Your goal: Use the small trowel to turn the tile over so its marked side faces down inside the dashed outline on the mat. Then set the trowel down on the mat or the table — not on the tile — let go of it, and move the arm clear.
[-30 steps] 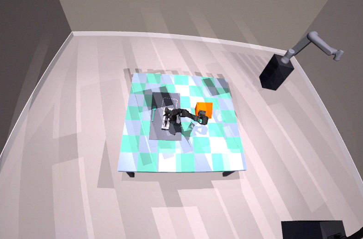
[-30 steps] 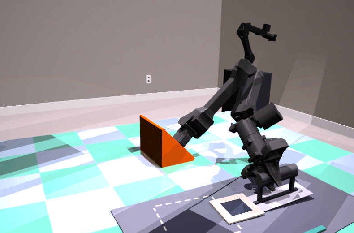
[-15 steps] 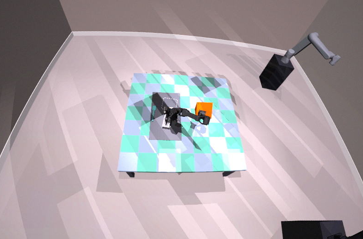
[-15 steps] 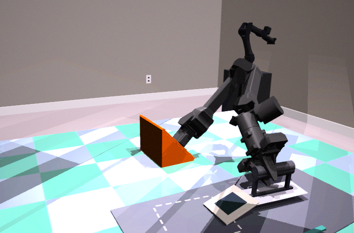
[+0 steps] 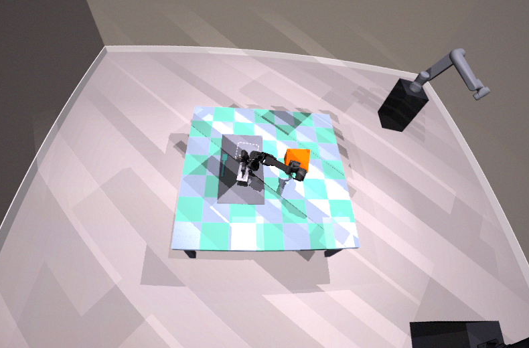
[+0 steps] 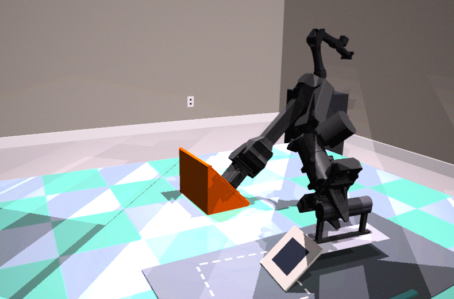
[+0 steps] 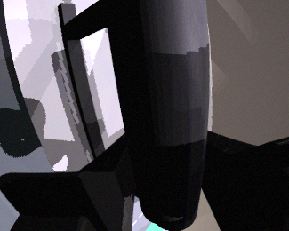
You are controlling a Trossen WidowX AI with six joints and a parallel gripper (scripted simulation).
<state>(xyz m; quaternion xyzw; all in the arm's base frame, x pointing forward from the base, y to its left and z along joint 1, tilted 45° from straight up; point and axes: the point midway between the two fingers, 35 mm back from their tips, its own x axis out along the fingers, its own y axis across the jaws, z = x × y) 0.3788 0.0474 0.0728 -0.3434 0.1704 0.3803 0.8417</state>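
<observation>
Right now the tile is 10 cm to the right of my gripper tip, 6 cm below it and 2 cm behind it. Round my gripper tip: grey mat: 12 cm below, 4 cm to the right; cyan trowel: 14 cm ahead, 10 cm below, 4 cm to the right.
</observation>
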